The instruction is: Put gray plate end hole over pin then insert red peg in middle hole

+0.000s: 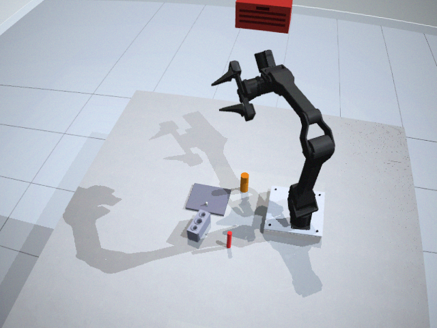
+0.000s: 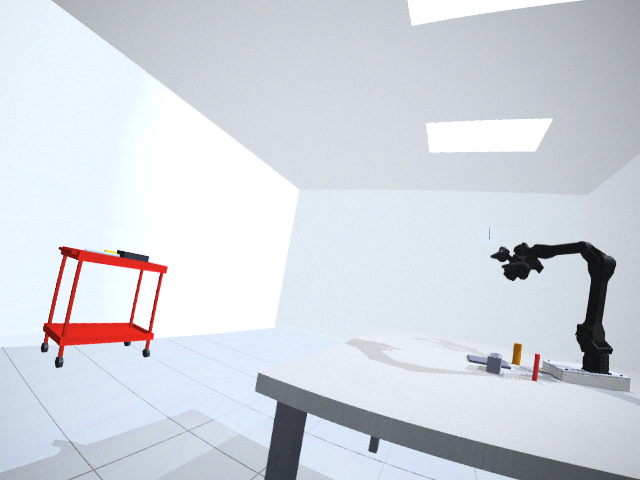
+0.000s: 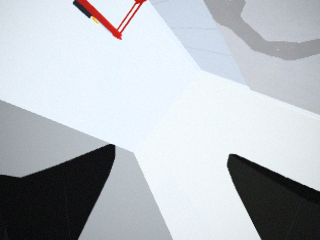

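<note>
Right now the gray plate is 3 cm ahead of my gripper tip, 22 cm to the left of it and 36 cm below it. The rest, counted from my gripper tip: orange cylinder: 11 cm behind, 2 cm to the left, 36 cm below; then red peg: 8 cm behind, 27 cm to the left, 36 cm below; then square base: 2 cm ahead, 10 cm to the left, 39 cm below.
</note>
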